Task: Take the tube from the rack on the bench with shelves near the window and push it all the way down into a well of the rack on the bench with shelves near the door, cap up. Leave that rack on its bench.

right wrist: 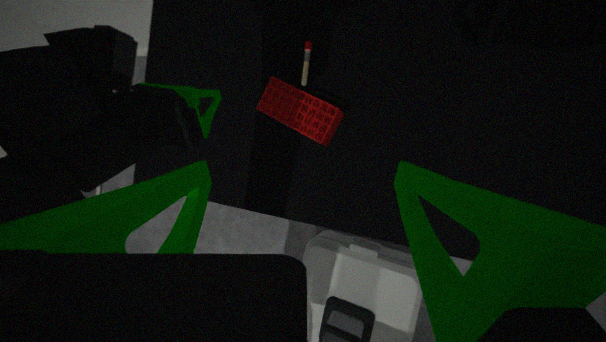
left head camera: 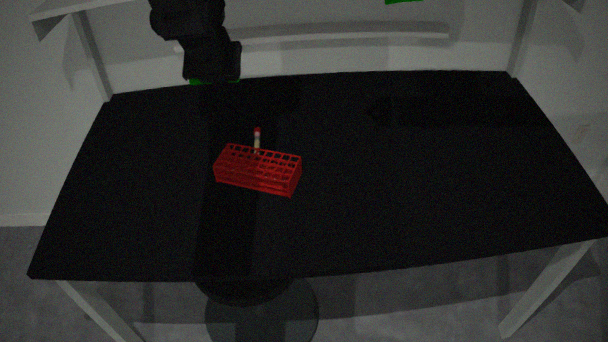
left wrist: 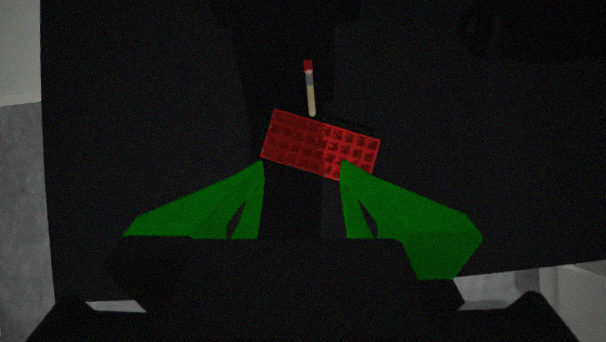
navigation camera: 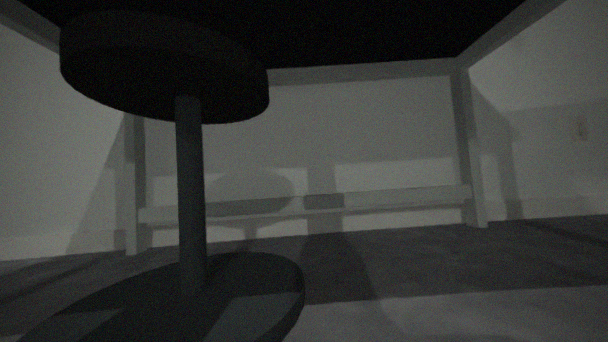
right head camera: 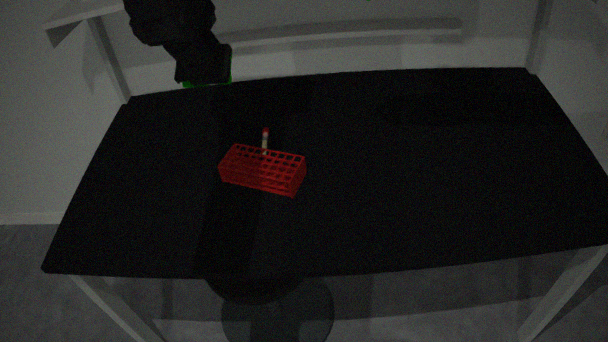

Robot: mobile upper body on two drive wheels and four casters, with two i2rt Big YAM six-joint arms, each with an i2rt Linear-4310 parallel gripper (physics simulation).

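Frame: origin at the left arm's base, x right, y back, z down, level; centimetres.
Seen in the pictures: left gripper, fingertip midpoint: [right wrist: 207, 92] [left head camera: 223, 79] [left wrist: 301, 169] [right head camera: 219, 81]; right gripper, fingertip midpoint: [right wrist: 302, 171].
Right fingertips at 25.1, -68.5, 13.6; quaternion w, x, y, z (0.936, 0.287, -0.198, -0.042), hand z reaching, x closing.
Observation:
Pixels of each thing's top centre, then the offset from my right fingertips to it, as dx, dy, dz. "spot": a spot on its surface instead. Level surfaces: height alone.
- red rack, middle of its top: [left wrist: 320, 148] [left head camera: 256, 161] [right head camera: 260, 161] [right wrist: 295, 108] -21.5, -11.2, +45.5
- black bench, its level: dz +51.2
- tube, middle of its top: [left wrist: 310, 87] [left head camera: 256, 139] [right head camera: 264, 139] [right wrist: 304, 62] -23.1, -23.6, +49.3
- round stool, surface spot: [navigation camera: 165, 65] spot: -25.6, +3.7, +84.1
- shelf end, surface spot: [left head camera: 75, 7] spot: -64.4, -26.0, +6.2
A red rack [left head camera: 257, 172] [right head camera: 262, 172] [left wrist: 295, 142] [right wrist: 287, 105] stands left of the middle on the black bench [left head camera: 400, 175]. The tube [left head camera: 257, 140] [right head camera: 265, 141] [left wrist: 310, 90] [right wrist: 306, 65], pale with a red cap, looks to lie on the bench behind the rack, outside its wells, its rounded bottom close to the rack's back edge and its cap pointing away. My left gripper [left wrist: 301, 169] is part open and empty, pointing down high above the bench, over the rack's front side in its wrist view. My right gripper [right wrist: 302, 171] is wide open and empty, high above the bench. Door and window do not show.
A round stool [navigation camera: 165, 65] stands under the bench's front edge. A grey wall rail [left head camera: 320, 37] runs behind the bench, and a shelf end [left head camera: 75, 7] shows at the upper left. A pale casing [right wrist: 370, 280] shows below the bench edge between my right fingers.

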